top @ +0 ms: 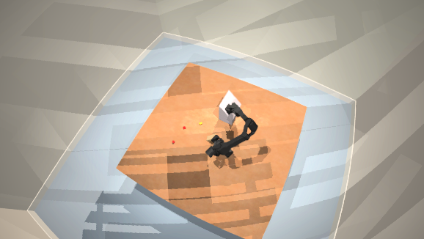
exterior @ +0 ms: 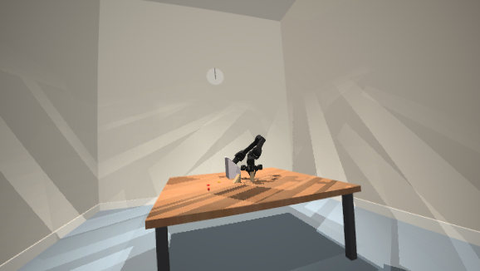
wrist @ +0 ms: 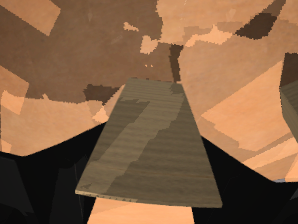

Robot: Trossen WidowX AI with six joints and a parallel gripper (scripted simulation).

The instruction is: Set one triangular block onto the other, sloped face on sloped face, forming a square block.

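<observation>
My gripper tip is now 10 mm below the pale wooden triangular block.
</observation>
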